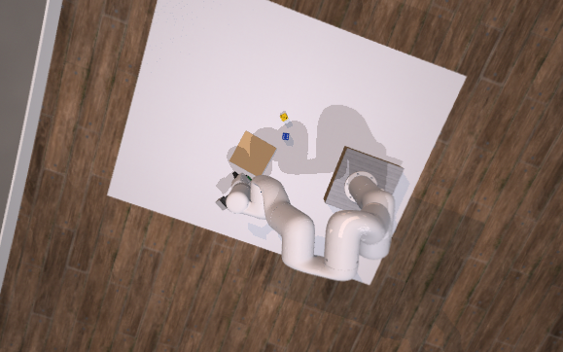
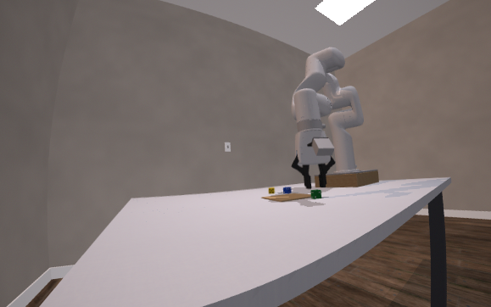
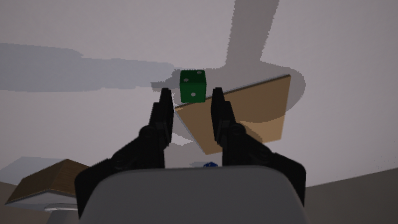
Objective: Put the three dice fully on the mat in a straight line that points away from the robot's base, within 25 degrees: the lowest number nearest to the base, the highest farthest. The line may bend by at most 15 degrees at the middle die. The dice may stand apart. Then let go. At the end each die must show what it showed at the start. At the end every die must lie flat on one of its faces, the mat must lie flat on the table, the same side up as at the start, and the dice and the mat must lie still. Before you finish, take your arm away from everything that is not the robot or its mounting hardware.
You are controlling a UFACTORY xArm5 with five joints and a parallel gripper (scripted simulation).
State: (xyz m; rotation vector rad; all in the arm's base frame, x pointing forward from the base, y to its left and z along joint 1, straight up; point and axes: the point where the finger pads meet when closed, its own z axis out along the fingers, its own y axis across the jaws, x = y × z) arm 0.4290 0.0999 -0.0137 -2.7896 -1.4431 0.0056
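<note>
Now: hand 4 cm above the green die. Also, from my hand: tan mat (1 cm ahead, 11 cm to the right, 5 cm below); blue die (10 cm behind, 21 cm to the right, 4 cm below); yellow die (8 cm behind, 28 cm to the right, 4 cm below).
</note>
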